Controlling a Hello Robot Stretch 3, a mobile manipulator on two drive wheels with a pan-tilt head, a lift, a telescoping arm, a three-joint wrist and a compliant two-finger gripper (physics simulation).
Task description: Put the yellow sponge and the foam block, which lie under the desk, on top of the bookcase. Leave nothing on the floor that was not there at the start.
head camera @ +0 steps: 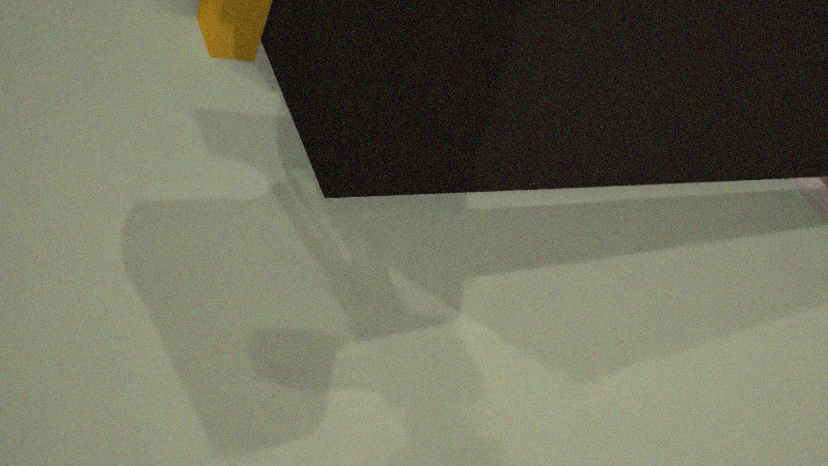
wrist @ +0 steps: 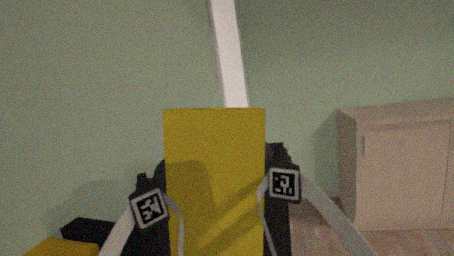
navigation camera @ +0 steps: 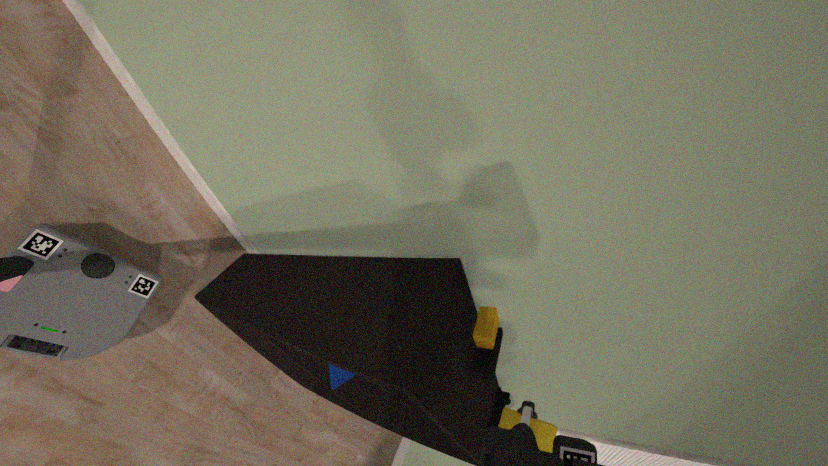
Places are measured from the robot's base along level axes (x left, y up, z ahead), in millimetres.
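Pixels of known places: robot's base, origin of its link: (navigation camera: 98, 264).
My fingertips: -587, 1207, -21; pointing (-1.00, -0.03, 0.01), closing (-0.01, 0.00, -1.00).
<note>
Ahead of a thing's pixels: the offset from my fingertips to its top centre, as dx, dy, dz. "spot": to the spot under its first point.
My gripper (navigation camera: 541, 437) (wrist: 214, 166) is shut on the yellow sponge @(spot: +47, -26, +21) (navigation camera: 511, 419) (wrist: 215, 145), which stands upright between the fingers in the wrist view. Gripper and sponge show at the bottom right of the navigation view, by the end of the dark bookcase @(spot: +205, -292, +189) (head camera: 521, 104) (navigation camera: 376, 312). An orange-yellow block @(-53, -101, +212) (head camera: 231, 34) (navigation camera: 486, 327) (wrist: 62, 247) is at the bookcase's edge, beside a black object (wrist: 87, 230); I cannot tell for sure that it is the foam block. In the head view the gripper does not show. The desk does not show.
A green wall stands behind the bookcase. A blue object @(-118, -586, +49) (navigation camera: 340, 376) shows in the bookcase's open side. The robot's grey base (navigation camera: 75, 312) stands on the wood floor at the left. A pale cabinet (wrist: 400, 170) is at the right of the wrist view, and a white strip (wrist: 230, 55) runs above the sponge.
</note>
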